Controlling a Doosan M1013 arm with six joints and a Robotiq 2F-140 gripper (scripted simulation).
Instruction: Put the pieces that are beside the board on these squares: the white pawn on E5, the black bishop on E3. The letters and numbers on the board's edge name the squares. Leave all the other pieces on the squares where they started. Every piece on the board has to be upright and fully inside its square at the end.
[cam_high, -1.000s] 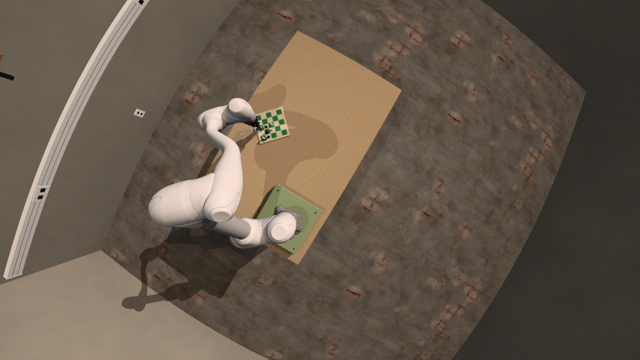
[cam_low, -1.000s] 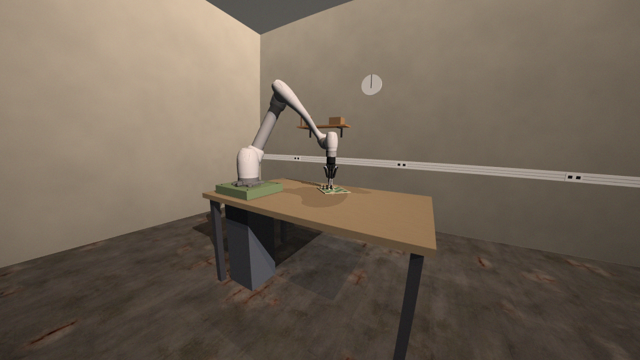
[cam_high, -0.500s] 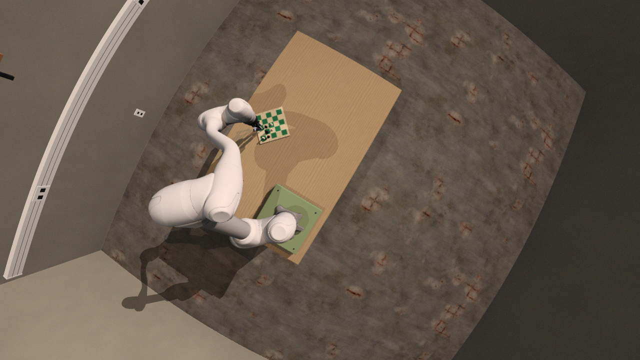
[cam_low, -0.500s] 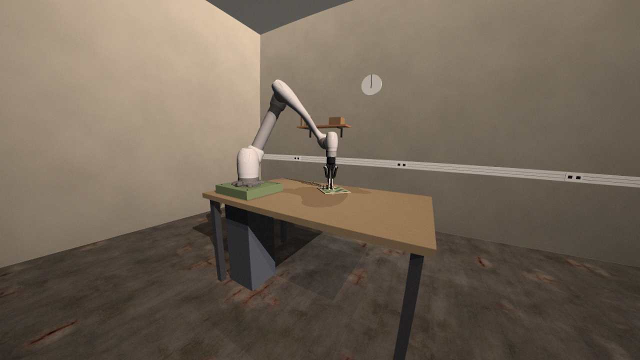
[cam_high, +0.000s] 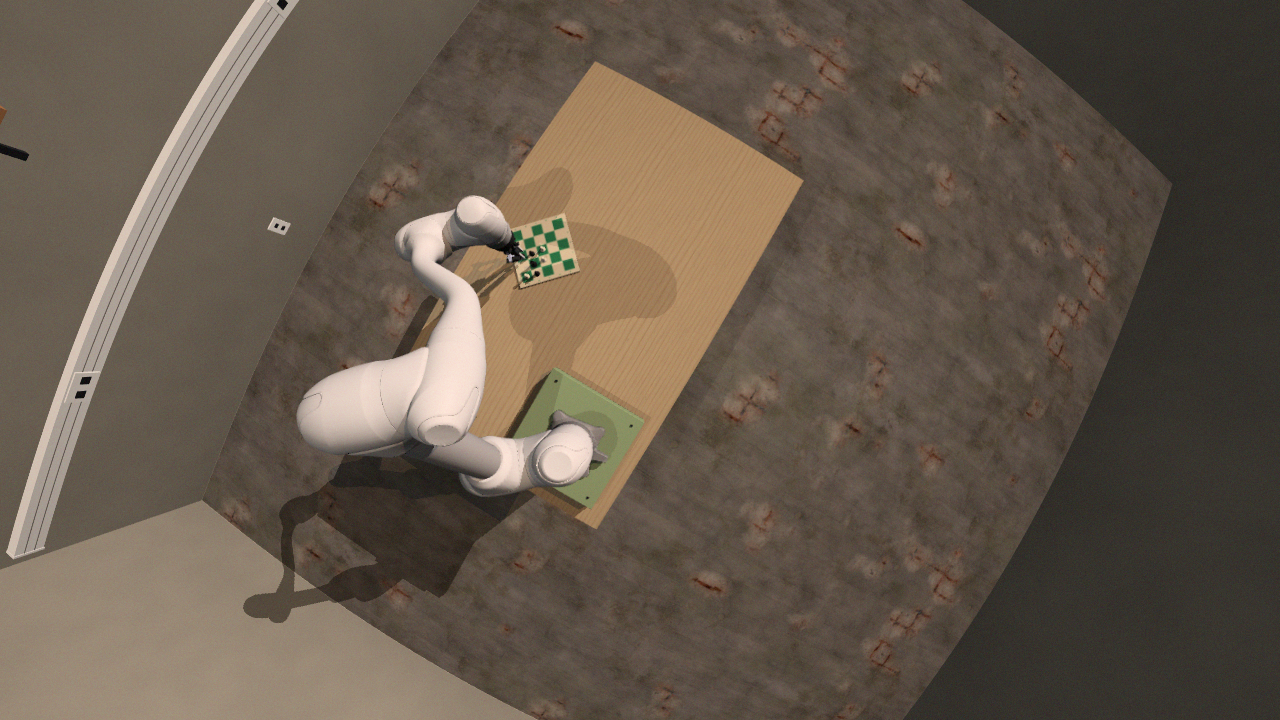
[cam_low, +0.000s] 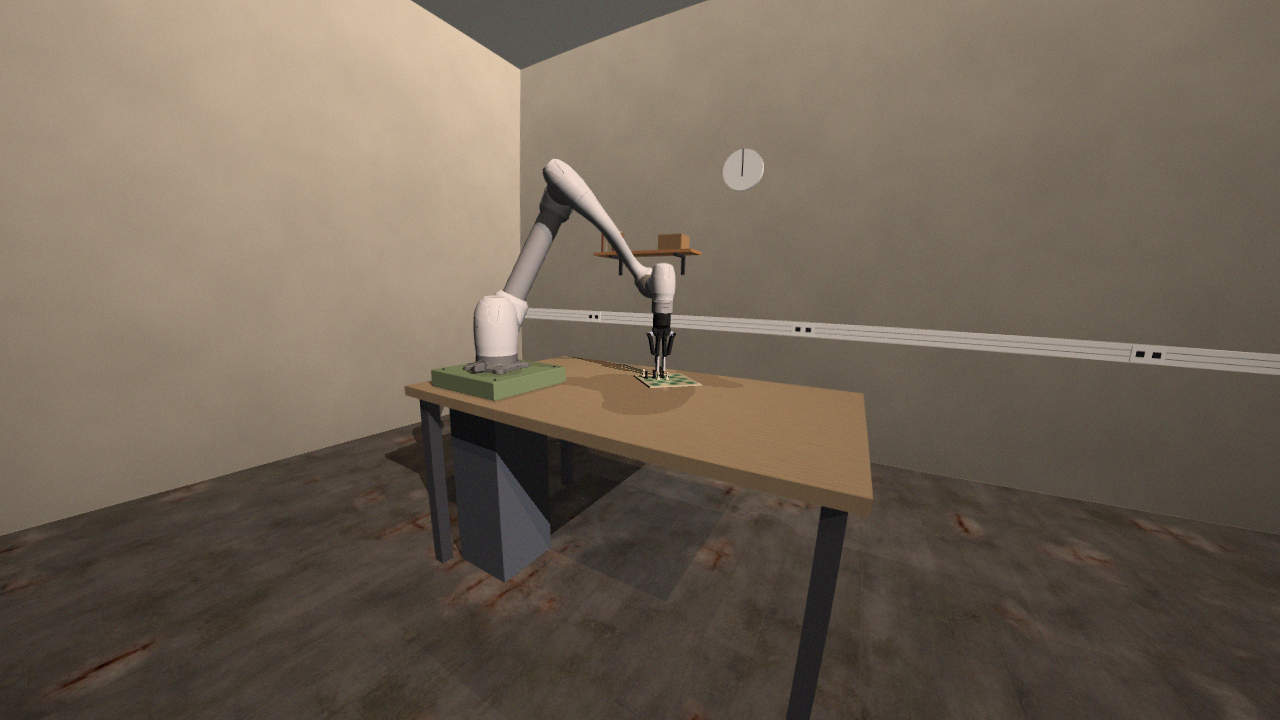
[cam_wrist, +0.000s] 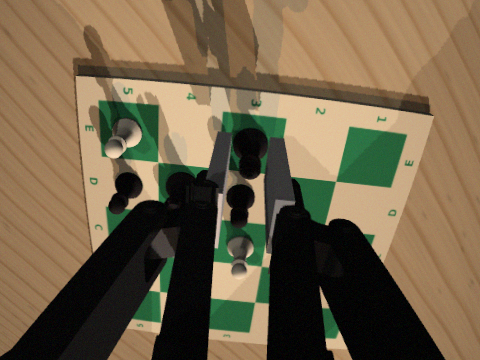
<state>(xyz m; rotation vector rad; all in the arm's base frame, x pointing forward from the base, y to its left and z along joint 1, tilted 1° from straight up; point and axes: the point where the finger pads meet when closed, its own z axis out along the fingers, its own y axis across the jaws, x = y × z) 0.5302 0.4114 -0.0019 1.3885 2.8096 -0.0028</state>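
The chessboard lies 60 mm to the right of my hand, 60 mm below it and 50 mm ahead of it.
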